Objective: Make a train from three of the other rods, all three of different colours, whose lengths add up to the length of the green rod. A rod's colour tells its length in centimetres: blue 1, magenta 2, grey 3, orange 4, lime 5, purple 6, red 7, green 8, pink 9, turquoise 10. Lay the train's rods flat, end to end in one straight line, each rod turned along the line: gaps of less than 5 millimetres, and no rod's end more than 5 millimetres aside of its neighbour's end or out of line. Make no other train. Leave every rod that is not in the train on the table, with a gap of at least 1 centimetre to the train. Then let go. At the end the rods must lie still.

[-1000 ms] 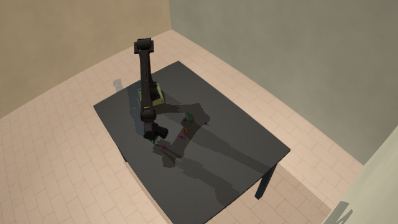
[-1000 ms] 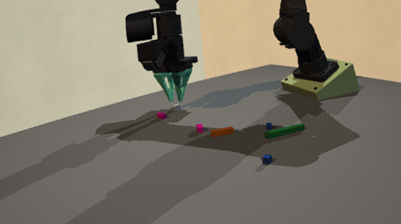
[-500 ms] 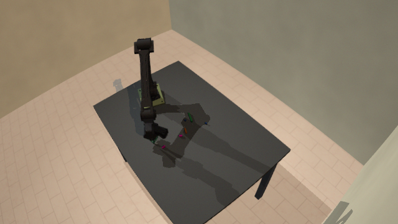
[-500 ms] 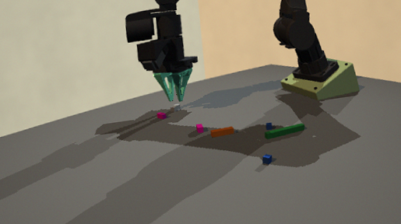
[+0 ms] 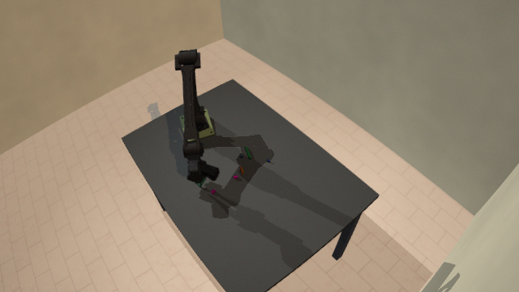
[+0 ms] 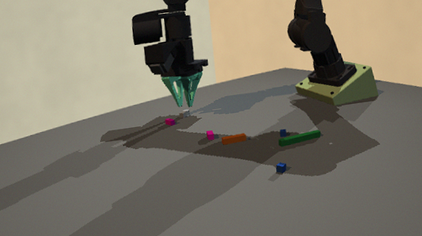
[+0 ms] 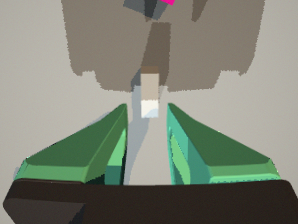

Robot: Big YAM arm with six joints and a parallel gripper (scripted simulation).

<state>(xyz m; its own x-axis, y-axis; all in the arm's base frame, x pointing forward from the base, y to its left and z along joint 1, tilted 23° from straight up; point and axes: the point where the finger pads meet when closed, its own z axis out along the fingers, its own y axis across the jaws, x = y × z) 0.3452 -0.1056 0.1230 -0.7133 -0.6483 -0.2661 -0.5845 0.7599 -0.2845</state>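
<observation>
Right now my hand is 2 cm above the grey rod. The rest, counted from my hand: magenta rod: 17 cm to the left, 2 cm below, 2 cm ahead; then orange rod: 21 cm to the left, 2 cm below; then green rod: 28 cm to the left, 8 cm behind, 2 cm below.
</observation>
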